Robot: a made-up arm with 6 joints.
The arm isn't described. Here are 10 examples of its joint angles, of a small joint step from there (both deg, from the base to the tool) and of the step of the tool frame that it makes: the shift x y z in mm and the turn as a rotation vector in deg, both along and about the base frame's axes.
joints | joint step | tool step
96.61 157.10 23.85 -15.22 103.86 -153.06 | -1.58 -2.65 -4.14 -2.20 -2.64 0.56 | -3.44 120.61 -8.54 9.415 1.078 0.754
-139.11 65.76 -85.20 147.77 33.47 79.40 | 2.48 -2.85 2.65 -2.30 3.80 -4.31 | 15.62 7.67 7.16 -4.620 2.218 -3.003
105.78 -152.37 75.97 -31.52 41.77 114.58 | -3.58 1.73 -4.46 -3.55 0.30 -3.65 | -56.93 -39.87 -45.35 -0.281 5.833 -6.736
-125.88 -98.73 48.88 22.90 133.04 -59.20 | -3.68 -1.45 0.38 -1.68 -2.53 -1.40 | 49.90 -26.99 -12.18 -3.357 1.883 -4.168
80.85 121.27 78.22 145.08 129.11 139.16 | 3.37 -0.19 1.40 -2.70 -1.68 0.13 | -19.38 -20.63 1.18 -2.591 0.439 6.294
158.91 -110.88 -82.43 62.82 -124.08 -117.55 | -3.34 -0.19 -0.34 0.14 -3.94 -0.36 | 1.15 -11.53 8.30 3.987 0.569 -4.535
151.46 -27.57 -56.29 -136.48 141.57 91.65 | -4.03 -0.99 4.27 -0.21 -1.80 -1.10 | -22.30 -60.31 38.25 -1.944 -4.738 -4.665
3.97 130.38 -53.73 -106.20 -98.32 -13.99 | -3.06 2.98 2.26 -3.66 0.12 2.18 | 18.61 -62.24 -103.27 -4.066 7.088 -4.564
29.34 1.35 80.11 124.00 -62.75 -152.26 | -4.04 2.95 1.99 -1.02 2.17 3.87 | 46.79 -54.08 -79.26 0.315 1.178 -4.024
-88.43 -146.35 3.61 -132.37 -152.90 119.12 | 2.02 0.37 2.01 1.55 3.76 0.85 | -16.29 34.58 20.23 0.060 2.923 3.307
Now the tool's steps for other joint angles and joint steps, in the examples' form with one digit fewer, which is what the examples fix.
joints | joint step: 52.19 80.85 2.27 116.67 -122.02 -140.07 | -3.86 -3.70 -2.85 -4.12 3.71 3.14
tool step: 57.1 -71.3 121.0 4.28 -11.37 -2.64
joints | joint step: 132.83 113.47 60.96 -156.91 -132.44 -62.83 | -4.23 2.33 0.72 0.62 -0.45 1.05
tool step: 43.8 -13.7 -11.8 -2.51 -2.87 -4.17
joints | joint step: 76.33 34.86 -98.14 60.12 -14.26 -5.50 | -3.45 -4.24 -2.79 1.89 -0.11 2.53
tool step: -64.1 -58.4 -104.2 6.27 -5.95 -1.92
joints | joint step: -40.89 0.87 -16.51 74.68 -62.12 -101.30 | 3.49 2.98 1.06 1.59 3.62 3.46
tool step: 67.9 -71.7 30.8 -2.53 4.68 5.70
